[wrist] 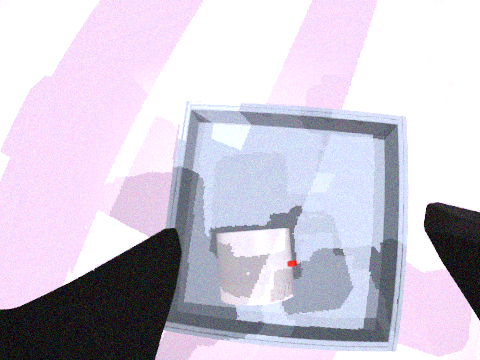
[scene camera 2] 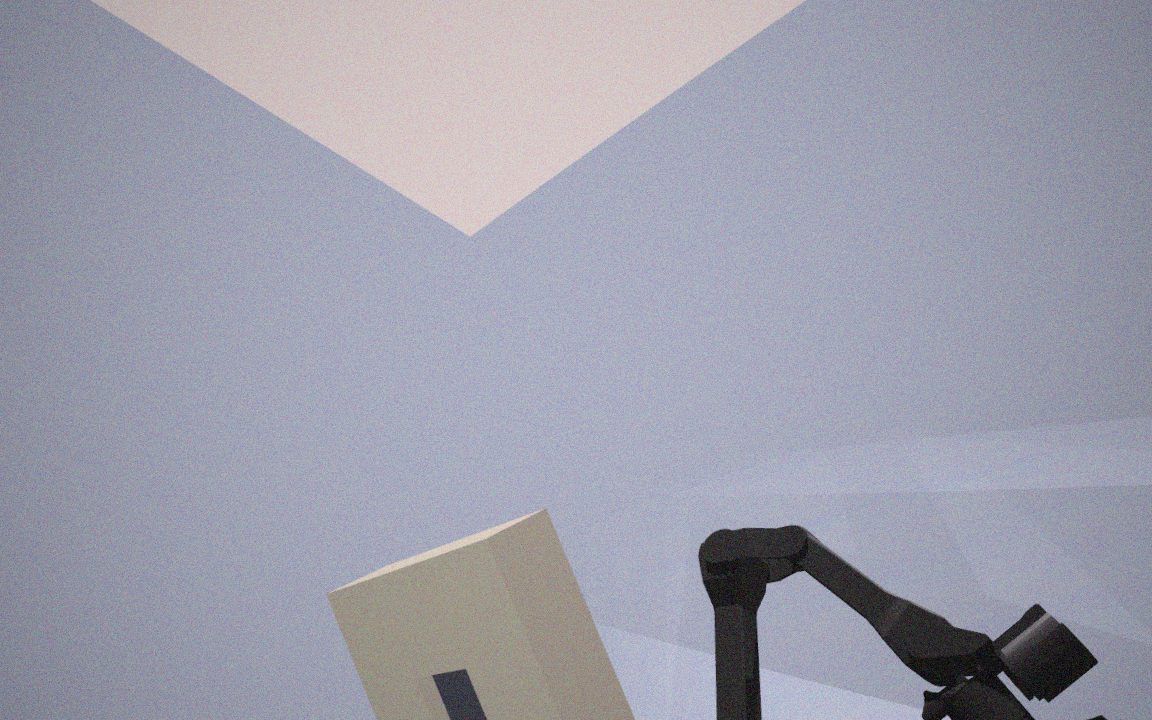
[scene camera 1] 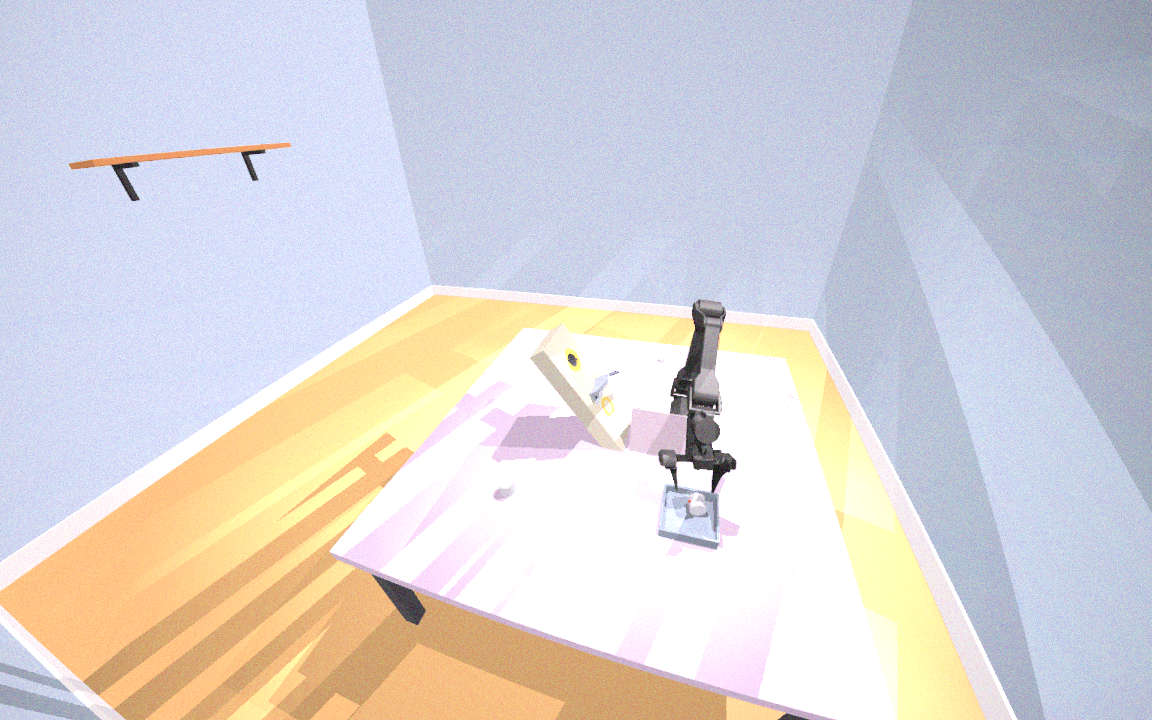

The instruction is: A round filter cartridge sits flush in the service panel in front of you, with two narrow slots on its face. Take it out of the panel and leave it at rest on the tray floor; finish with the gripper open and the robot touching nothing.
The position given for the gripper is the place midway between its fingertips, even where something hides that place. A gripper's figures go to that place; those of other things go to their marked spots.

Scene:
The gripper (wrist: 305,229): 0.10 m from the lens. A round filter cartridge (wrist: 255,268) is 0.16 m from the lens. A grey tray (wrist: 338,180) is 0.21 m from the lens. The marked spots on the grey tray and the round filter cartridge are 0.09 m apart.

